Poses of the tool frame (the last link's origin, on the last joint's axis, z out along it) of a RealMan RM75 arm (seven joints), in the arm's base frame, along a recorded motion.
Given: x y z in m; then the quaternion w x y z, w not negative.
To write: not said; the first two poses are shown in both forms.
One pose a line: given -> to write
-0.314 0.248 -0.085 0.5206 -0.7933 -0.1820 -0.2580 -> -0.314 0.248 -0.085 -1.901 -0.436 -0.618
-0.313 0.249 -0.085 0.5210 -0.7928 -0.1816 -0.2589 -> -0.313 0.249 -0.085 -1.900 -0.435 -0.620
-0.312 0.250 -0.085 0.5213 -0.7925 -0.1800 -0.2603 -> -0.312 0.250 -0.085 -1.899 -0.431 -0.624
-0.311 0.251 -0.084 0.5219 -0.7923 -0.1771 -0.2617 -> -0.311 0.251 -0.084 -1.898 -0.424 -0.627
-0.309 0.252 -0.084 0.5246 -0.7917 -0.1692 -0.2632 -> -0.309 0.252 -0.084 -1.894 -0.405 -0.630
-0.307 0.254 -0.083 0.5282 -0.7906 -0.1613 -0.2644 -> -0.307 0.254 -0.083 -1.889 -0.385 -0.632
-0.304 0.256 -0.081 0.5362 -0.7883 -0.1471 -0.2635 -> -0.304 0.256 -0.081 -1.877 -0.350 -0.627
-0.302 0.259 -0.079 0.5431 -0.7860 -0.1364 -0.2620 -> -0.302 0.259 -0.079 -1.866 -0.324 -0.622
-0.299 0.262 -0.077 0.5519 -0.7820 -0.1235 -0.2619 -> -0.299 0.262 -0.077 -1.850 -0.292 -0.619
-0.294 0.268 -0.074 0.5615 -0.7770 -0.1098 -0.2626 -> -0.294 0.268 -0.074 -1.830 -0.259 -0.619
